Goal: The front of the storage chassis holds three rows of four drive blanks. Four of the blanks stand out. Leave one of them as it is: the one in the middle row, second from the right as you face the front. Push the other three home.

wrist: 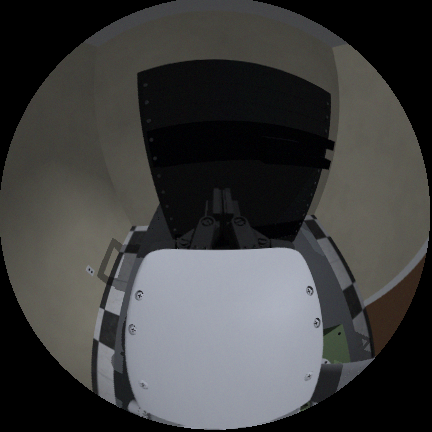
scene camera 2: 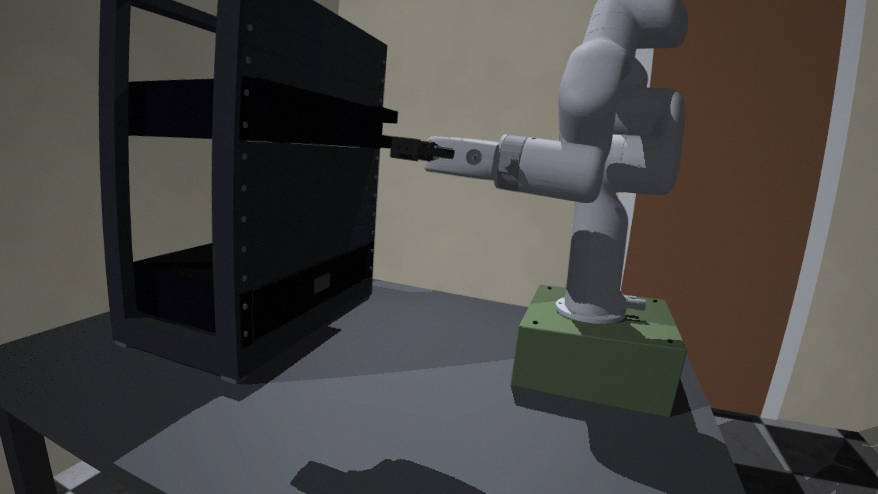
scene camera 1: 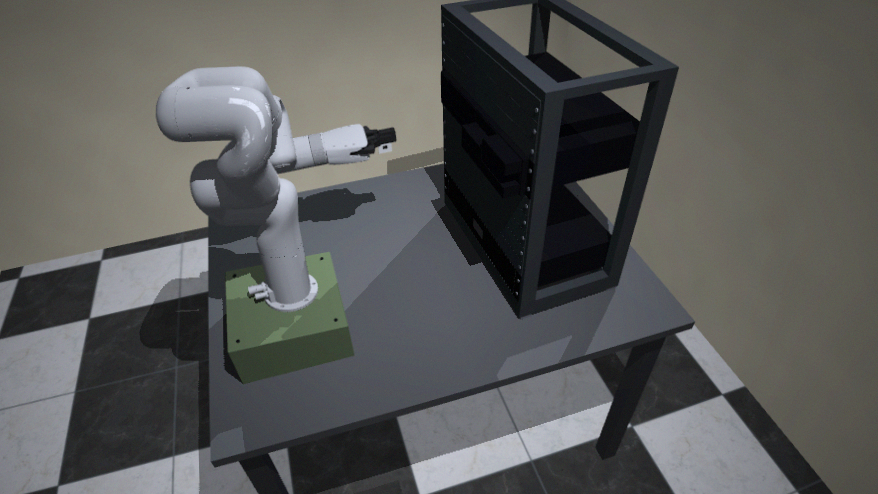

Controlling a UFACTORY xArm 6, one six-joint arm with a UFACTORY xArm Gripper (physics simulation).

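Frame: origin at the arm's base, x down, y ahead, z right, level; millimetres.
Where they show: gripper, fingertip midpoint: (wrist: 220, 199) (scene camera 2: 393, 147) (scene camera 1: 395, 134); arm's base at its link origin: (scene camera 2: 589, 311) (scene camera 1: 291, 292).
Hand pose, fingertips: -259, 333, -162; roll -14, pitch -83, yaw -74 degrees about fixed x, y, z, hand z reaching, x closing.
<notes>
Things, the pixels of their top centre, and the offset from my fingertips, as dx, dy, dz. "pt": a spot on its surface instead. Level surfaces: height alone.
- block at a spot on its surface: (scene camera 1: 474, 137) pt -54, +130, +171
- upper blank end at a spot on its surface: (scene camera 2: 389, 114) pt -71, +124, +279
- lower blank end at a spot on its surface: (scene camera 2: 385, 141) pt -12, +124, +268
- table at its surface level: dx +372
- lower black unit at a spot on its surface: (scene camera 2: 294, 294) pt +267, +176, +13
The dark storage chassis (scene camera 1: 454, 98) (scene camera 2: 294, 113) (wrist: 200, 145) crosses the upper part of the rack front. Dark blocks stand out from its face. In scene camera 1, one block (scene camera 1: 474, 137) and a larger-looking one (scene camera 1: 502, 156) show towards the near side. An upper blank end (scene camera 2: 389, 114) (wrist: 330, 145) and a lower blank end (scene camera 2: 385, 141) (wrist: 324, 163) stick out in profile. Single blanks and rows are too dark to tell apart. My gripper (scene camera 1: 394, 133) (scene camera 2: 391, 148) (wrist: 220, 199) is shut and empty, a gap in front of the rack in scene camera 1, about level with the lower end in scene camera 2.
The grey rack (scene camera 1: 541, 202) (scene camera 2: 227, 202) stands on the table (scene camera 1: 417, 331) (scene camera 2: 343, 423). A lower black unit (scene camera 1: 477, 227) (scene camera 2: 294, 294) with a small light label sits near its bottom. The arm's green base block (scene camera 1: 294, 362) (scene camera 2: 595, 374) stands on the table opposite the rack front.
</notes>
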